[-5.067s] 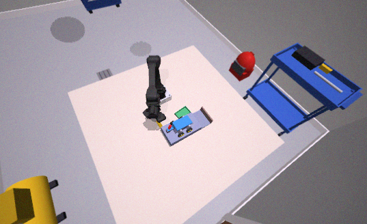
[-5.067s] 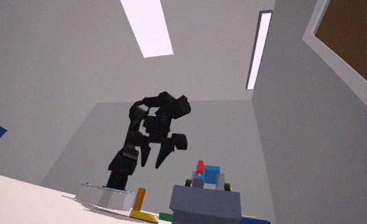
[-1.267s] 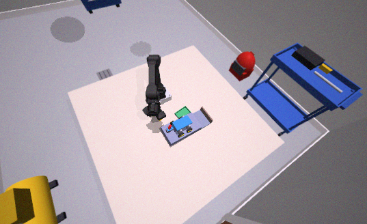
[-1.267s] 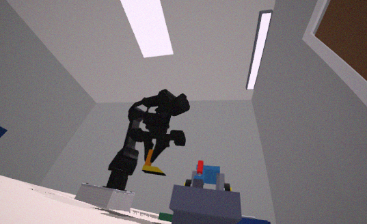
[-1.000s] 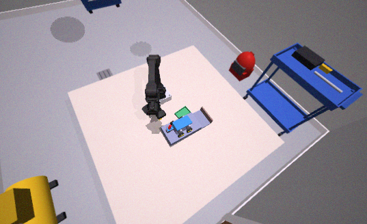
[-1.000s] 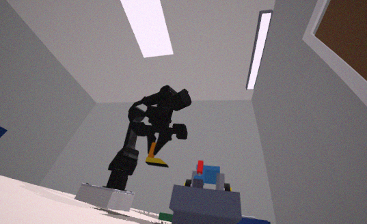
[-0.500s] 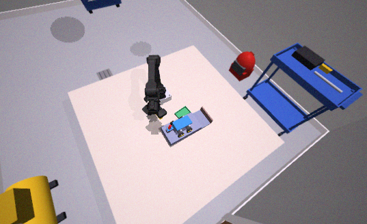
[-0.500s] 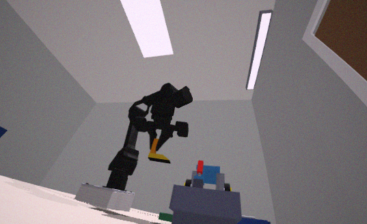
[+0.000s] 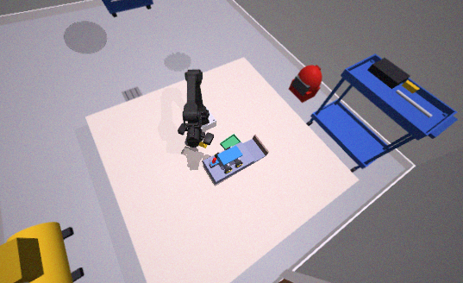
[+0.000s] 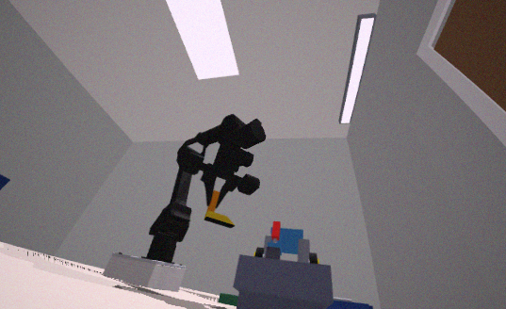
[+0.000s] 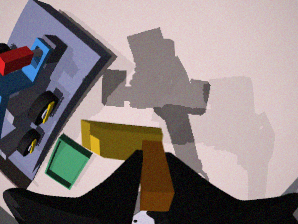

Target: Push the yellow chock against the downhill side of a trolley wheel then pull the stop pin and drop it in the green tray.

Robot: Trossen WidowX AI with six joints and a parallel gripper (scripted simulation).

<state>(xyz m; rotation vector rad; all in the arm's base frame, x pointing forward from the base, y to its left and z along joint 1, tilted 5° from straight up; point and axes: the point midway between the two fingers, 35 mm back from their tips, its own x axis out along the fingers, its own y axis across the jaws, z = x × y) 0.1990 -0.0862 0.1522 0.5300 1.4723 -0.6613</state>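
The yellow chock is 2 cm to the left of my gripper tip, 1 cm below it and 1 cm ahead of it. The rest, counted from my gripper tip: blue trolley (14 cm to the left, 14 cm ahead, 6 cm below); then red-headed stop pin (13 cm ahead, 5 cm to the left, 5 cm below); then ramp (15 cm to the left, 14 cm ahead, 13 cm below).
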